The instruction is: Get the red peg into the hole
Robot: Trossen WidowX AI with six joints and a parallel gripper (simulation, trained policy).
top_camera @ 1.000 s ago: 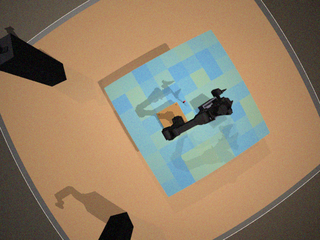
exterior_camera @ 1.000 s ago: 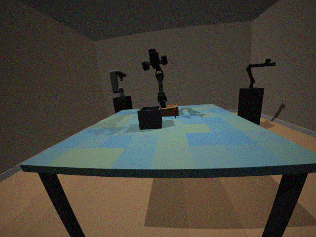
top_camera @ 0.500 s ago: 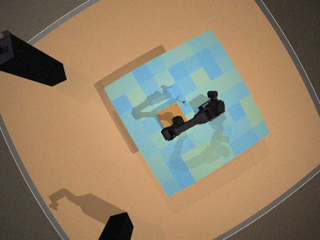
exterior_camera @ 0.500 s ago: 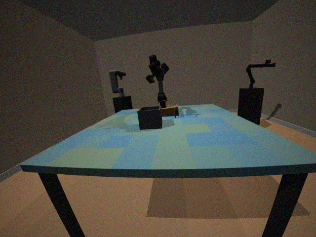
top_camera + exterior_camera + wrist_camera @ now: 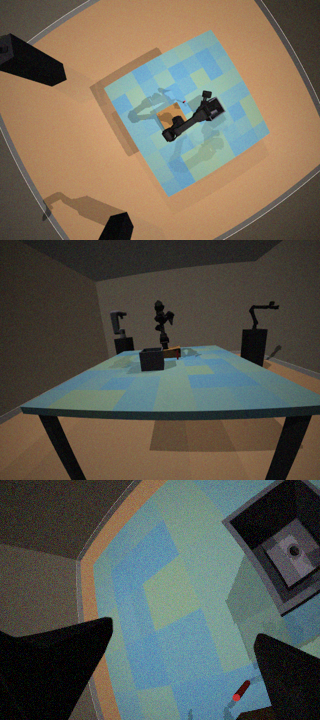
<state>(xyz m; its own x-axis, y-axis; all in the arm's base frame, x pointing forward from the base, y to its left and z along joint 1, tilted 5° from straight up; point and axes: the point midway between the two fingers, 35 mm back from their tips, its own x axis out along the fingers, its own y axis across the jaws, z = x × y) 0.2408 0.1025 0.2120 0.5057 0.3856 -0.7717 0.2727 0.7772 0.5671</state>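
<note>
The red peg is 230 mm below my gripper tip, 120 mm behind it and 40 mm to the left of it. Round my gripper tip: light grey plate 230 mm below, 110 mm to the right, 100 mm ahead.
</note>
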